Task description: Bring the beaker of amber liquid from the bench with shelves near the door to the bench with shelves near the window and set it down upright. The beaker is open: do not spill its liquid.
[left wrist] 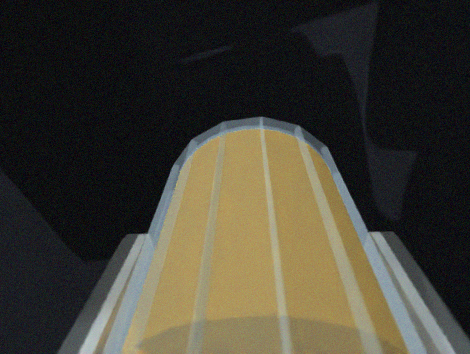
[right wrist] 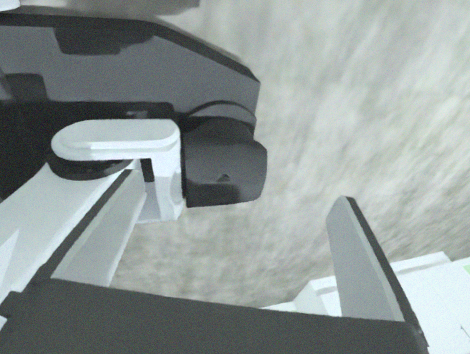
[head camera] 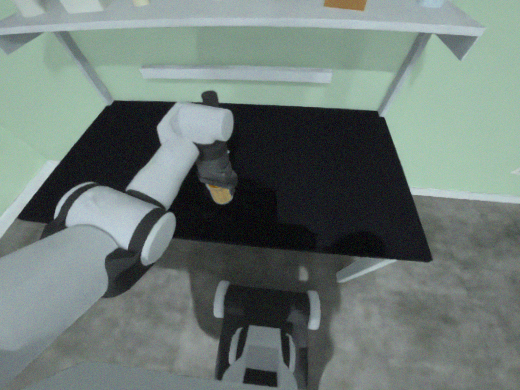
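Note:
The beaker of amber liquid (head camera: 221, 196) (left wrist: 240, 250) is held over the black top of the bench with shelves (head camera: 325, 175). It looks close to upright, with the amber inside it. Whether its base touches the bench top cannot be told. My left gripper (head camera: 219, 187) (left wrist: 256, 251) is shut on the beaker, with a finger on each side of the glass in the left wrist view. In the head camera the dark wrist hides the beaker's upper part. My right gripper (right wrist: 237, 195) is open and empty, with grey floor beyond its fingers.
A shelf (head camera: 250, 23) spans above the bench, bearing a brown box (head camera: 345, 4), a white box (head camera: 82, 5) and other items. Slanted supports (head camera: 406, 75) stand at both back corners. A pale rail (head camera: 235, 75) runs along the green wall. My dark base (head camera: 265, 302) is before the bench's front edge.

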